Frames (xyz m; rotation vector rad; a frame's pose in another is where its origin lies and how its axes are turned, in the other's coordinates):
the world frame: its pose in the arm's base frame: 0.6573 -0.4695 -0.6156 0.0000 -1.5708 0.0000
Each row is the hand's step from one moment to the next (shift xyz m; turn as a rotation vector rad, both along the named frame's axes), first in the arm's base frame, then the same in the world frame.
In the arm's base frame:
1: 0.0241 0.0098 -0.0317 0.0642 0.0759 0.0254
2: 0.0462 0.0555 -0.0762 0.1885 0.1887 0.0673
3: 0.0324 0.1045 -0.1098 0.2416 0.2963 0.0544
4: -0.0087 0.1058 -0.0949 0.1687 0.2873 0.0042
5: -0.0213 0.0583 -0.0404 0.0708 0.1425 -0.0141
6: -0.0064 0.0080 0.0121 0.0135 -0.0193 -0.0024
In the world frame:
1: -0.0317 0.0098 -0.0241 0.0254 0.0759 -0.0642
2: -0.0762 0.0555 -0.0462 0.0673 0.1887 -0.1885
3: -0.1098 0.1045 -0.0324 0.0544 0.2963 -0.2416
4: -0.0949 0.1058 0.0087 0.0042 0.2873 -0.1687
5: -0.0404 0.0583 0.0213 -0.0141 0.1425 -0.0708
6: 0.0121 0.0080 0.0064 -0.0024 -0.0193 -0.0135

